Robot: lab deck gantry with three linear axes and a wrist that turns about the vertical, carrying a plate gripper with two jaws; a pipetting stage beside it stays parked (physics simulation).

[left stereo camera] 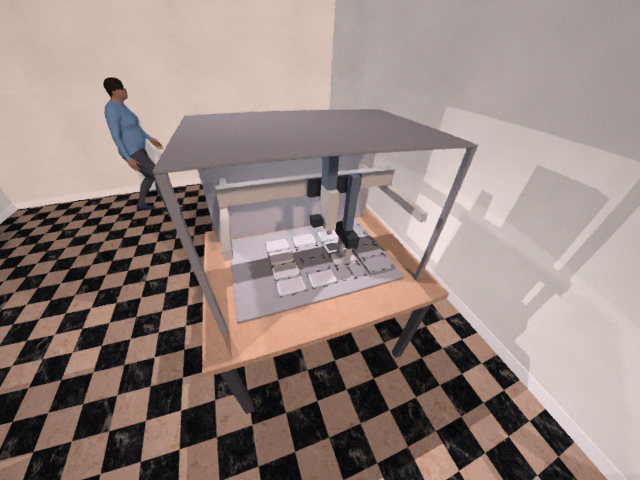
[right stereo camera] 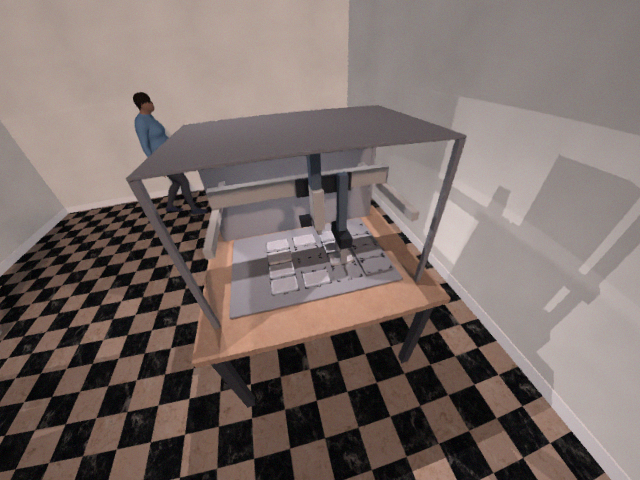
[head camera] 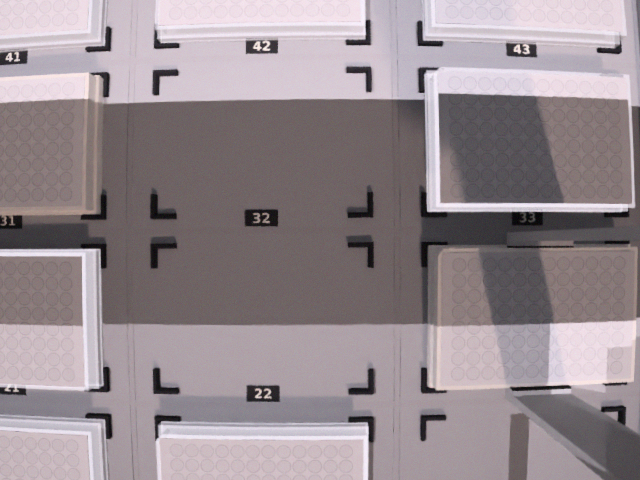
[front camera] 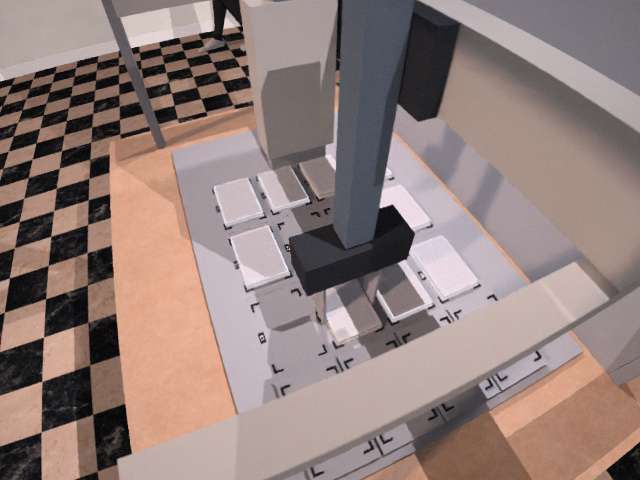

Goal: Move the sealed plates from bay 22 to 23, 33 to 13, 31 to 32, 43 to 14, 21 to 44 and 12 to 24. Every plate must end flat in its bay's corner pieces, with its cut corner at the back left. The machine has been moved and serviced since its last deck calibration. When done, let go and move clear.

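Where they show: gripper, fingertip midpoint: (left stereo camera: 343, 257) (right stereo camera: 340, 257) (head camera: 535, 315) (front camera: 344, 305); robot's base, origin of the base link: (left stereo camera: 280, 296) (right stereo camera: 272, 295) (front camera: 214, 190).
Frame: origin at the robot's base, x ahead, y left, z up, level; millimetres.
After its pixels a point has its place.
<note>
My gripper (front camera: 345, 311) {x 392, y 149, z 7 mm} (head camera: 541, 316) {x 392, y 149, z 7 mm} (left stereo camera: 344, 254) {x 392, y 149, z 7 mm} (right stereo camera: 341, 253) {x 392, y 149, z 7 mm} is shut on a sealed plate (front camera: 356, 316) {x 424, y 156, z 15 mm} (head camera: 496, 356) {x 365, y 127, z 15 mm} low in bay 23. Its jaws meet the plate's front and back edges. The plate looks level; whether it bears on the deck I cannot tell. Its back left corner looks cut. Bays 22 and 32 are empty between their corner pieces. Plates stand in bay 33 (front camera: 404, 295) {x 421, y 255, z 14 mm} (head camera: 589, 149) {x 424, y 248, z 14 mm}, bay 31 (front camera: 317, 175) {x 63, y 235, z 14 mm} (head camera: 41, 149) {x 97, y 250, z 14 mm}, bay 43 (front camera: 445, 266) {x 398, y 361, z 14 mm} (head camera: 563, 10) {x 412, y 334, z 14 mm}, bay 21 (front camera: 281, 187) {x 69, y 144, z 14 mm} (head camera: 41, 310) {x 97, y 154, z 14 mm} and bay 12 (front camera: 258, 253) {x 228, y 41, z 15 mm} (head camera: 263, 459) {x 229, y 68, z 14 mm}. Bay 13's corner pieces hold no plate.
Other plates stand in bay 11 (front camera: 237, 200) {x 69, y 40, z 14 mm} (head camera: 46, 454) {x 96, y 66, z 14 mm}, bay 41 (head camera: 46, 15) {x 96, y 334, z 14 mm} and bay 42 (front camera: 405, 206) {x 231, y 373, z 14 mm} (head camera: 258, 10) {x 227, y 330, z 14 mm}. The parked pipetting stage (front camera: 294, 103) (left stereo camera: 329, 209) (right stereo camera: 317, 209) hangs behind the gripper. A pale beam (front camera: 361, 387) {x 617, y 27, z 400 mm} crosses the front view. A person (left stereo camera: 124, 124) (right stereo camera: 149, 129) stands beyond the table.
</note>
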